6 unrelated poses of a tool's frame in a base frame.
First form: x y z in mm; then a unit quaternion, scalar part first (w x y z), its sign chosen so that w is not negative.
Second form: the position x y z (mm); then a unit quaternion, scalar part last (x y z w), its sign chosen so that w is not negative. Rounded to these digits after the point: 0 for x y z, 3 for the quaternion.
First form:
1: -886 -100 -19 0.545 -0.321 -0.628 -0.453
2: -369 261 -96 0.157 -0.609 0.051 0.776
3: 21 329 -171 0.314 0.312 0.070 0.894
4: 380 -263 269 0.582 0.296 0.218 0.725
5: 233 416 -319 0.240 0.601 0.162 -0.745
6: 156 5 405 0.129 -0.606 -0.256 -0.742
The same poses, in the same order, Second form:
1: -886 -100 -19 -0.321 -0.628 -0.453 0.545
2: -369 261 -96 -0.609 0.051 0.776 0.157
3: 21 329 -171 0.312 0.070 0.894 0.314
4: 380 -263 269 0.296 0.218 0.725 0.582
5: 233 416 -319 0.601 0.162 -0.745 0.240
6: 156 5 405 -0.606 -0.256 -0.742 0.129
